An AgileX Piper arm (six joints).
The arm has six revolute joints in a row. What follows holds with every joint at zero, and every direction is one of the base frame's.
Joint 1 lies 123.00 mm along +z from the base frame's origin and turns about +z.
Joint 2 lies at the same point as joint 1 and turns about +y.
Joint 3 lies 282.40 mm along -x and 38.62 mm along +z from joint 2 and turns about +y.
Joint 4 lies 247.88 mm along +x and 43.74 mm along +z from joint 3 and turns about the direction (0.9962, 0, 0.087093).
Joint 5 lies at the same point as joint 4 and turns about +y.
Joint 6 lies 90.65 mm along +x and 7.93 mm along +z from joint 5 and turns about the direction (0.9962, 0, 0.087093).
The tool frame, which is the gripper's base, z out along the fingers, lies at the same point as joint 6; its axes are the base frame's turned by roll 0.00, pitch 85.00 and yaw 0.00 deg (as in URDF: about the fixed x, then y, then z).
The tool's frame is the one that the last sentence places.
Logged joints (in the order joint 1, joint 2, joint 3, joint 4, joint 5, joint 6), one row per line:
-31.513, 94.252, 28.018, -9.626, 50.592, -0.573
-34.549, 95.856, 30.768, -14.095, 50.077, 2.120
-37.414, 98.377, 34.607, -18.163, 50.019, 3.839
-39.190, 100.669, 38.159, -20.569, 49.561, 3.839
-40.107, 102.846, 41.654, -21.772, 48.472, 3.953
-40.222, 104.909, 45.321, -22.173, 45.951, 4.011
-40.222, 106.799, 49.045, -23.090, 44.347, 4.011
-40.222, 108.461, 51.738, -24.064, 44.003, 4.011
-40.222, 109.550, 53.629, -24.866, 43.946, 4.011
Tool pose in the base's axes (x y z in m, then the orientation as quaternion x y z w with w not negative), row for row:
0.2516, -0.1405, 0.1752, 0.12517, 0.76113, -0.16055, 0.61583
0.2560, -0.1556, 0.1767, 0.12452, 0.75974, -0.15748, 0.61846
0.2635, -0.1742, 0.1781, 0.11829, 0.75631, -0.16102, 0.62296
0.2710, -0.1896, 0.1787, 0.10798, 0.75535, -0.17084, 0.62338
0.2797, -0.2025, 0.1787, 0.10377, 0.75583, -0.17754, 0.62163
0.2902, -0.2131, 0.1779, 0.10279, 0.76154, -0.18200, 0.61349
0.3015, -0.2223, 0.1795, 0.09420, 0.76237, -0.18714, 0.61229
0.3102, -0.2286, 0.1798, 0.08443, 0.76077, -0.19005, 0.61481
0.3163, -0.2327, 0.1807, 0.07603, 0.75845, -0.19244, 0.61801
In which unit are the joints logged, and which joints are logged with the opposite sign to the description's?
The joints are logged in degrees. Opposite sign: joint 3, joint 5.
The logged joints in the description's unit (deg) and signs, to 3 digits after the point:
-31.513, 94.252, -28.018, -9.626, -50.592, -0.573
-34.549, 95.856, -30.768, -14.095, -50.077, 2.120
-37.414, 98.377, -34.607, -18.163, -50.019, 3.839
-39.190, 100.669, -38.159, -20.569, -49.561, 3.839
-40.107, 102.846, -41.654, -21.772, -48.472, 3.953
-40.222, 104.909, -45.321, -22.173, -45.951, 4.011
-40.222, 106.799, -49.045, -23.090, -44.347, 4.011
-40.222, 108.461, -51.738, -24.064, -44.003, 4.011
-40.222, 109.550, -53.629, -24.866, -43.946, 4.011

